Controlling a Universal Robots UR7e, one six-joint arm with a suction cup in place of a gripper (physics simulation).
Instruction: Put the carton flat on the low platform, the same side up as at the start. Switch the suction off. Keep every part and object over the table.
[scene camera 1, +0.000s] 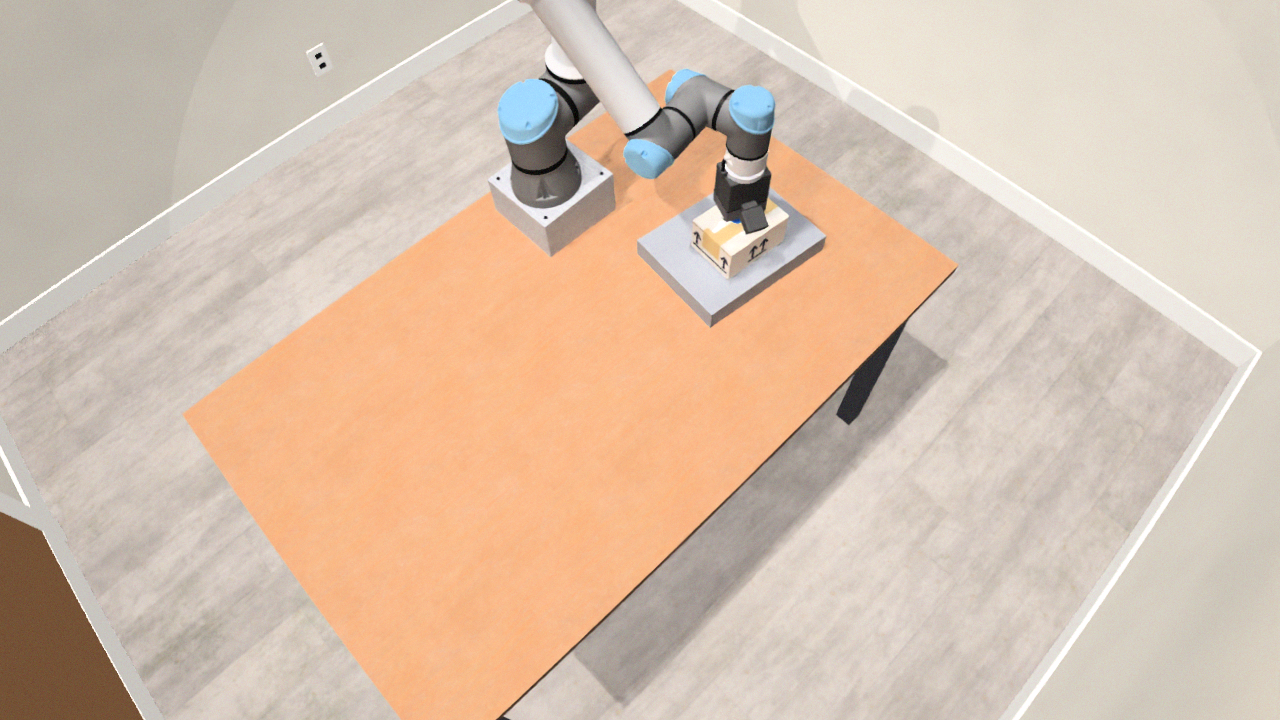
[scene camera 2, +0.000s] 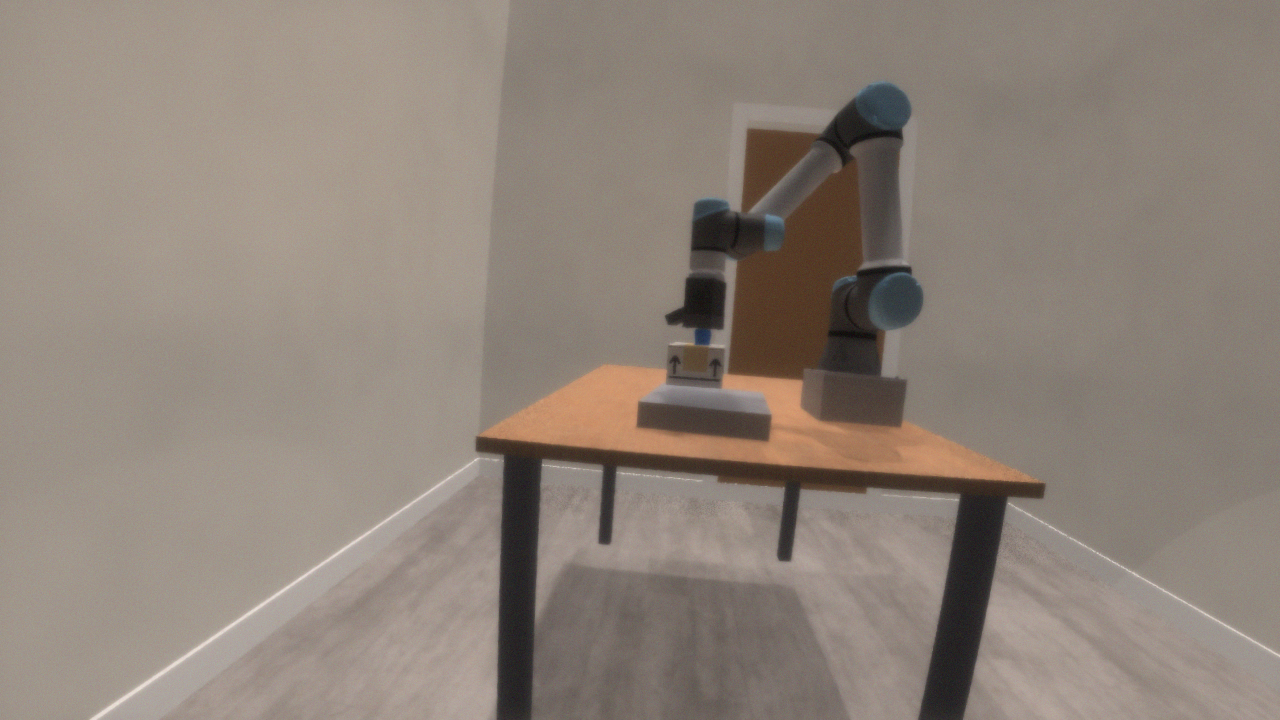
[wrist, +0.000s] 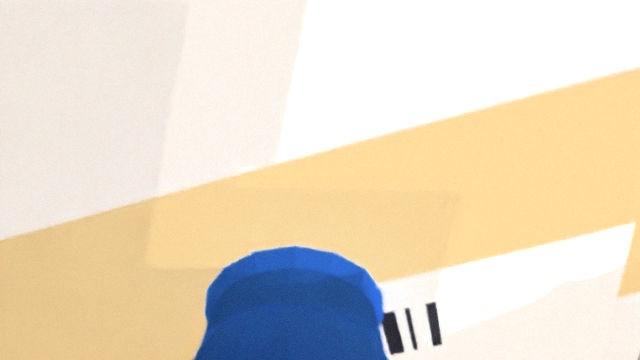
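Where they show: end effector, tool point: (scene camera 1: 736, 220) (wrist: 296, 269); arm's base, origin of the base link: (scene camera 1: 546, 180) (scene camera 2: 848, 373).
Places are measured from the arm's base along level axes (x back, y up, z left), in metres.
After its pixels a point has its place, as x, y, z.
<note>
The carton (scene camera 1: 759, 250) {-0.459, -0.006, 0.121} (scene camera 2: 694, 367) {-0.421, 0.005, 0.205} (wrist: 360, 215) {-0.411, 0.047, 0.106} is a cream box with yellow tape, its side arrows pointing up. It is level and lies over the grey low platform (scene camera 1: 716, 306) {-0.451, -0.058, -0.010} (scene camera 2: 704, 417) {-0.413, -0.075, 0.307}, inside its edges. In scene camera 2 its underside is at or very slightly above the platform top; I cannot tell whether they touch. My gripper (scene camera 1: 736, 220) (scene camera 2: 702, 337) (wrist: 295, 305) has its blue suction cup pressed on the carton's top face, by the tape and a barcode, and holds the carton. The carton's bottom face is hidden.
The platform stands on the orange table (scene camera 1: 447, 447) {-0.217, -0.106, -0.547} (scene camera 2: 572, 420) {-0.651, -0.106, 0.256}, near its far end in scene camera 1. The arm's grey base block (scene camera 1: 581, 214) {-0.092, -0.044, 0.000} (scene camera 2: 854, 400) {-0.030, -0.053, 0.106} stands beside it, with the arm reaching above. The table's edge runs past the platform in scene camera 1.
</note>
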